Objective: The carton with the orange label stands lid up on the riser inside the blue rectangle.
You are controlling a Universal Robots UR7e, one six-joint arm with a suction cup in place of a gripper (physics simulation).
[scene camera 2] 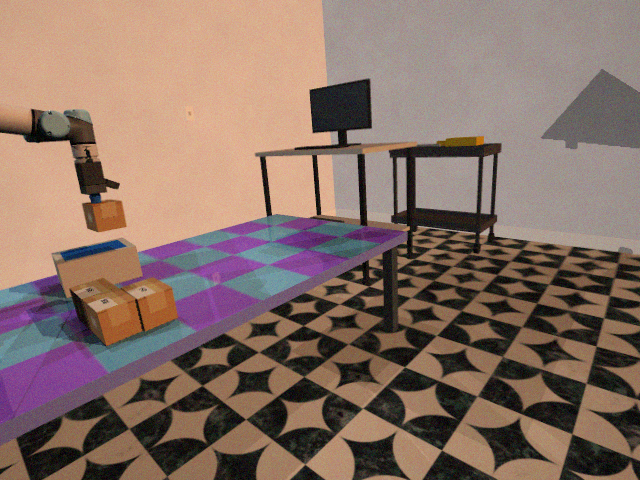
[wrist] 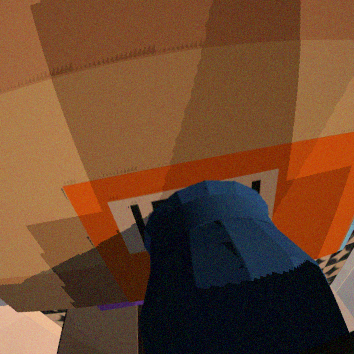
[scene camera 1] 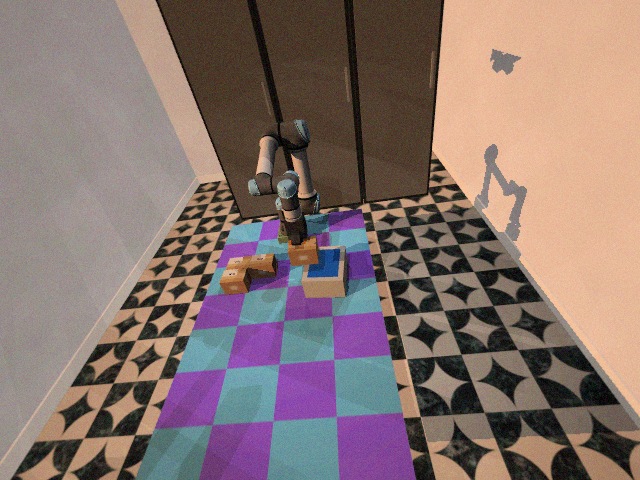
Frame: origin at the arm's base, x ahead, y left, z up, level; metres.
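Where they show: hand, its tool point: [scene camera 2: 97, 206] [wrist: 198, 206].
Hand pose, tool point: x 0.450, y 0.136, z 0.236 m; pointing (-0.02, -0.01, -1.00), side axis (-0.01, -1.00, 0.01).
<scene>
After its pixels a point has its place.
The carton with the orange label [scene camera 1: 303, 253] {x 0.516, y 0.154, z 0.227 m} [scene camera 2: 104, 215] {x 0.453, y 0.083, z 0.210 m} [wrist: 125, 115] hangs lid up from my suction cup [scene camera 1: 296, 241] {x 0.450, y 0.135, z 0.237 m} [scene camera 2: 95, 198] [wrist: 207, 210], which presses on its labelled top. The label shows in the wrist view, partly hidden by the cup. The cream riser [scene camera 1: 324, 288] {x 0.549, y 0.220, z 0.021 m} [scene camera 2: 98, 266] {x 0.406, y 0.126, z 0.033 m} stands on the table. The blue rectangle [scene camera 1: 326, 264] {x 0.439, y 0.236, z 0.073 m} [scene camera 2: 93, 250] {x 0.420, y 0.209, z 0.073 m} lies on its top. In scene camera 2 the carton is clearly above the riser, with a gap between. In scene camera 1 it overlaps the riser's back left corner.
Three other cartons [scene camera 1: 235, 281] {x 0.470, y -0.242, z 0.043 m} [scene camera 1: 262, 262] {x 0.345, y -0.120, z 0.044 m} [scene camera 2: 113, 321] {x 0.315, y -0.323, z 0.009 m} [scene camera 2: 156, 302] {x 0.424, y -0.330, z 0.020 m} stand close together left of the riser in scene camera 1, on the checkered table [scene camera 1: 305, 387] {x 0.985, y 0.142, z -0.047 m} [scene camera 2: 217, 268] {x 0.755, y -0.065, z -0.047 m}. A desk with a monitor [scene camera 2: 341, 105] and a dark cart [scene camera 2: 444, 150] stand beyond the table.
</scene>
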